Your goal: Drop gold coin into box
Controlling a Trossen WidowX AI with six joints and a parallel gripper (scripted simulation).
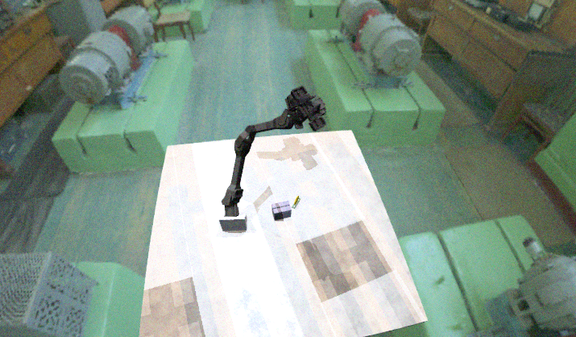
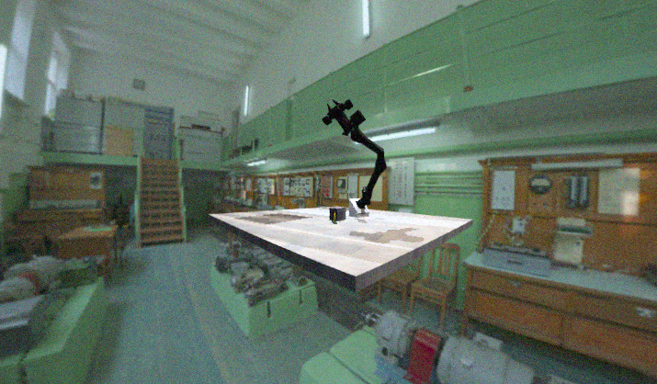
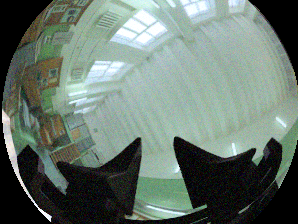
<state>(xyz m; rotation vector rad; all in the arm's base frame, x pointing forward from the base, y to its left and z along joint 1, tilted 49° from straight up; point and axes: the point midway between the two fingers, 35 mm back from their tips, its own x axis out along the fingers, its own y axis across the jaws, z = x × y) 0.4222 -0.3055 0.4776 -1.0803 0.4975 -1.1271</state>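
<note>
Right now the gold coin is 50 mm behind my gripper tip and 660 mm below it.
</note>
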